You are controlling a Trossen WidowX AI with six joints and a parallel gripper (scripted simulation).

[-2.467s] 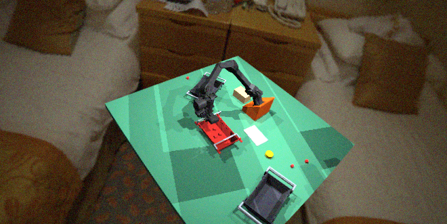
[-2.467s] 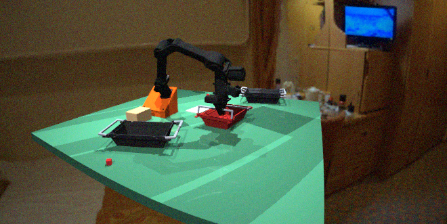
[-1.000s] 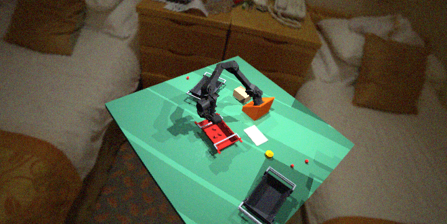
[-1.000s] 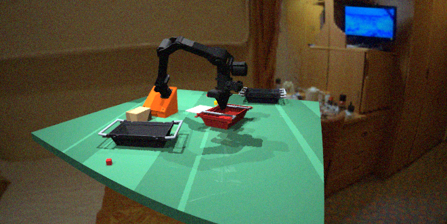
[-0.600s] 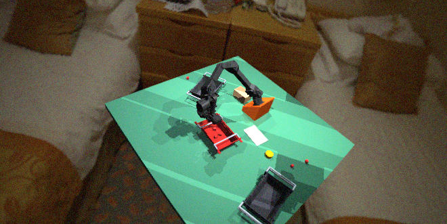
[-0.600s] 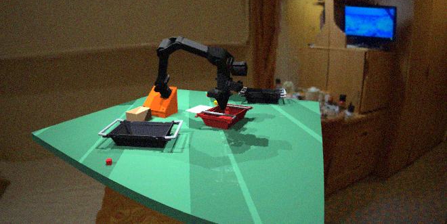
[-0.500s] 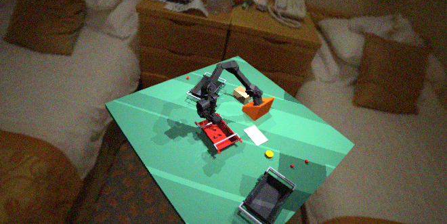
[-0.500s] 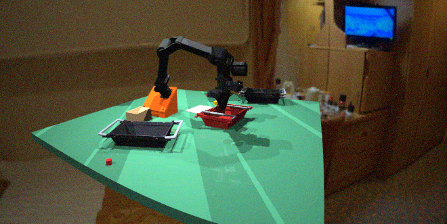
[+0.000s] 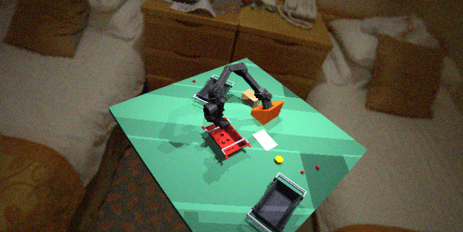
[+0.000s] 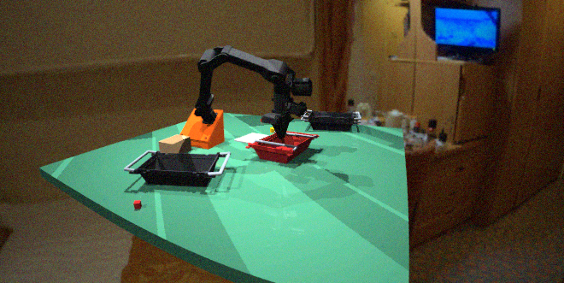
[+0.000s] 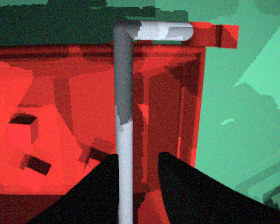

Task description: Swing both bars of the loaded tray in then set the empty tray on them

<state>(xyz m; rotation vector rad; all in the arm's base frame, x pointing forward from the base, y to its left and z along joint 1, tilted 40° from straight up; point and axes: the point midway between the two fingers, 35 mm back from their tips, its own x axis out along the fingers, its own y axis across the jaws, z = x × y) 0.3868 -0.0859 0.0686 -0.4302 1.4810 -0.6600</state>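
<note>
The black tray is 25 cm behind my gripper tip, 28 cm to the right of it and 4 cm below it. From my gripper tip the other things lie so: tan block: 45 cm behind, 8 cm to the right, 6 cm below; then yellow disc: 18 cm behind, 40 cm to the left, 8 cm below; then white card: 24 cm behind, 24 cm to the left, 9 cm below.
</note>
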